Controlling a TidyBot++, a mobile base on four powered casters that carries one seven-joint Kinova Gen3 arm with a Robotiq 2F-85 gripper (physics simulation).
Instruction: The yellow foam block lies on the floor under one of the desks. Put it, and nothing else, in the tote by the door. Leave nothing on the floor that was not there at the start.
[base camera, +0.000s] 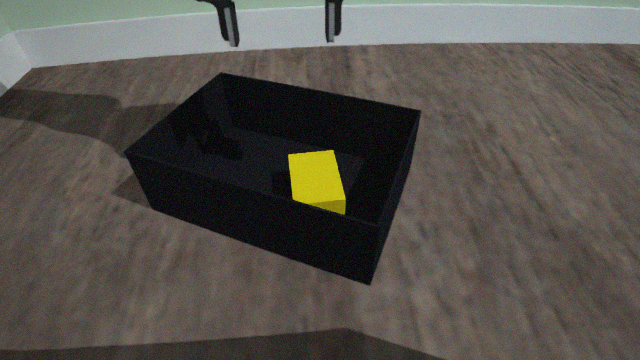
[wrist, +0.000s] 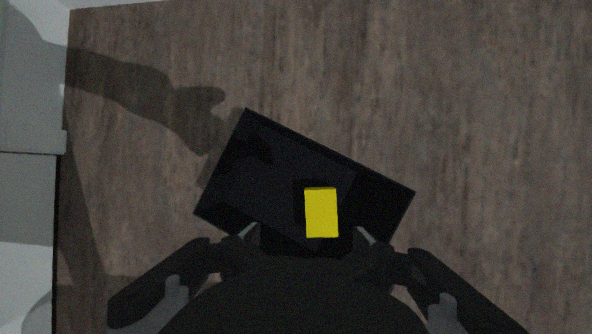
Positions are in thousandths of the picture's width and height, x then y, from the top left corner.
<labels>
yellow foam block: base camera 493, 501; wrist 543, 648
black tote: base camera 343, 446; wrist 442, 525
</labels>
